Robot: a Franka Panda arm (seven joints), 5 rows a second.
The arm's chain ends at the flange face. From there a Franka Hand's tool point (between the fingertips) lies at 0.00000 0.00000 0.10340 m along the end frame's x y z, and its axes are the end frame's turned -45 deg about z.
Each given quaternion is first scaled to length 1.
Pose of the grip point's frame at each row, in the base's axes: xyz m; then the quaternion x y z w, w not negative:
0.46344 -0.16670 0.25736 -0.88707 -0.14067 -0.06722 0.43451
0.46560 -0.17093 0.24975 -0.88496 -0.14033 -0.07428 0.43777
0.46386 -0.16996 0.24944 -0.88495 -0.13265 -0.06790 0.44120
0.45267 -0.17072 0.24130 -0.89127 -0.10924 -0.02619 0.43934
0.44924 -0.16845 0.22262 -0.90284 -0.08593 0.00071 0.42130
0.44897 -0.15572 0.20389 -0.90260 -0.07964 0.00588 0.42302
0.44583 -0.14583 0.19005 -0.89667 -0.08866 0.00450 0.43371
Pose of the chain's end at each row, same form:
0.46375 -0.24836 0.32078 -0.87338 0.20950 0.10418 0.42716
0.46471 -0.25320 0.31238 -0.87130 0.20901 0.09890 0.43287
0.46354 -0.25257 0.31163 -0.86835 0.21610 0.10611 0.43360
0.45777 -0.25229 0.30464 -0.86523 0.24015 0.14393 0.41592
0.45686 -0.24710 0.28931 -0.86700 0.26611 0.16188 0.38896
0.45703 -0.23458 0.27028 -0.86437 0.27183 0.16731 0.38857
0.45462 -0.22617 0.25455 -0.86234 0.26123 0.17013 0.39897

